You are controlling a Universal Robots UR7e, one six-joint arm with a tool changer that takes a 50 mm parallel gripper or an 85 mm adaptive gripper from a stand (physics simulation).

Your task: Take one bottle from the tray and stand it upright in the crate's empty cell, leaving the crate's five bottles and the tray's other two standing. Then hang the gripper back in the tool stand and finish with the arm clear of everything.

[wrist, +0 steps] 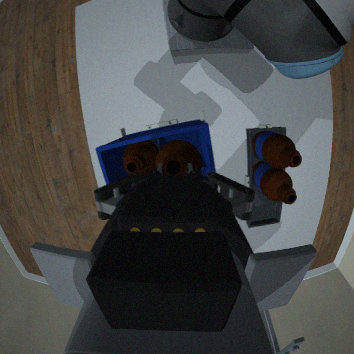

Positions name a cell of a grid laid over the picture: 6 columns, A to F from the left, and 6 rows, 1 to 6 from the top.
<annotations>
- brown bottle: C3
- brown bottle: C3
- adaptive gripper: C4
</annotations>
